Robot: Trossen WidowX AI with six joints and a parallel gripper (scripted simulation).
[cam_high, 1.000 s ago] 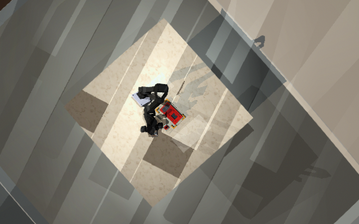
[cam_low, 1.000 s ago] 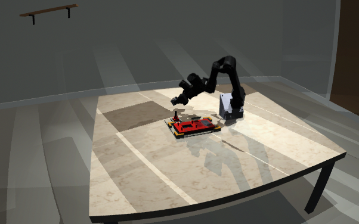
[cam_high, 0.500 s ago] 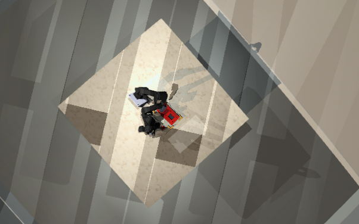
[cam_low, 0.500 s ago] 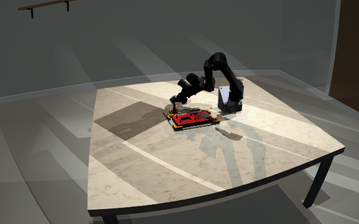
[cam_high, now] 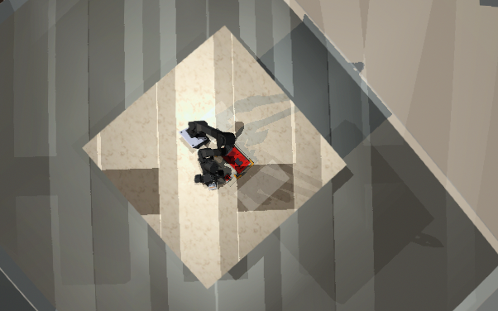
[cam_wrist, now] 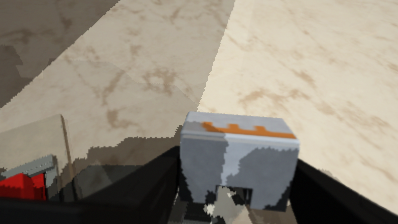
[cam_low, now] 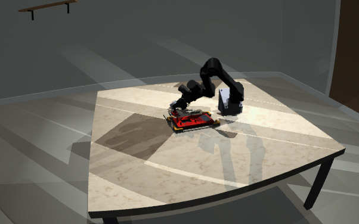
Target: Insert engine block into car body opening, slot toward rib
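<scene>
My gripper tip is right at the grey-white engine block.
</scene>
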